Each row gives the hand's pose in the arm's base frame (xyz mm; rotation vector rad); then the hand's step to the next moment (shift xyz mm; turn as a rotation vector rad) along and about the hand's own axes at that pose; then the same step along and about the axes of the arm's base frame.
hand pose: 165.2 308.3 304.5 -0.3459 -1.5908 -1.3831
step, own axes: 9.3 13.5 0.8 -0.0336 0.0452 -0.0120
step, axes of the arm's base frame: 4.9 1.6 15.6 0.0553 0.0159 -0.0005
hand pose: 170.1 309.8 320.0 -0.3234 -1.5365 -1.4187
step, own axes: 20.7 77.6 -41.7 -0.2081 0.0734 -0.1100
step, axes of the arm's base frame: 66.9 -22.8 56.5 0.2062 0.0092 -0.1349
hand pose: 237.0 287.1 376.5 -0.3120 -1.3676 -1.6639
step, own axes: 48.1 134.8 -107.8 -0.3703 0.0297 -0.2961
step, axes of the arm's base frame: 115.1 -110.6 81.3 0.3238 -0.0762 -0.3392
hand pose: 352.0 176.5 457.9 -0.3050 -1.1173 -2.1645
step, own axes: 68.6 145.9 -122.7 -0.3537 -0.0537 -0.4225
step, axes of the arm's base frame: 56.6 -187.7 51.2 0.2683 -0.1499 -0.4605
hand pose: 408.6 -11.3 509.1 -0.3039 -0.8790 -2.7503
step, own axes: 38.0 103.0 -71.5 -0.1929 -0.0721 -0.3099
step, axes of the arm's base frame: -15.5 -129.8 8.8 0.1242 -0.0948 -0.3377
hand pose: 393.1 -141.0 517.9 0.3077 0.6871 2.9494
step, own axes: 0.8 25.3 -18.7 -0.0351 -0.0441 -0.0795
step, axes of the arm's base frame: -6.1 -30.5 -5.0 0.0191 0.0006 -0.0956
